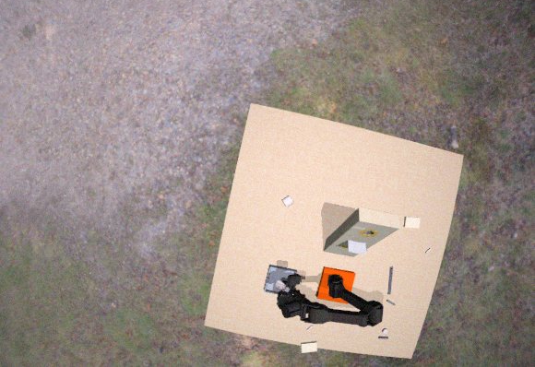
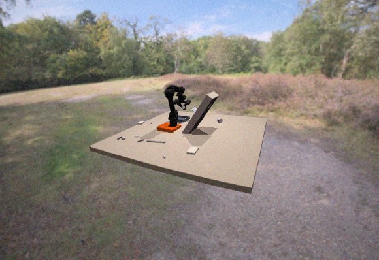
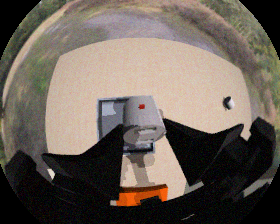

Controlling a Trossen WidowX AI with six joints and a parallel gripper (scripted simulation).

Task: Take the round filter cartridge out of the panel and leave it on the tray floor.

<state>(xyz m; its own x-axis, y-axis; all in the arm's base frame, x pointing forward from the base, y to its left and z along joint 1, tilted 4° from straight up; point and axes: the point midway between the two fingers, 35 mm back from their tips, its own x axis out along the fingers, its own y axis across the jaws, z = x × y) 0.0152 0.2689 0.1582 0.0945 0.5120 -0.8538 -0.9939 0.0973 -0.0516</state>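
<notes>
The grey-blue square tray is 14 cm below my gripper tip and 4 cm behind it. The rest, counted from my gripper tip: round filter cartridge (right at my gripper tip).
</notes>
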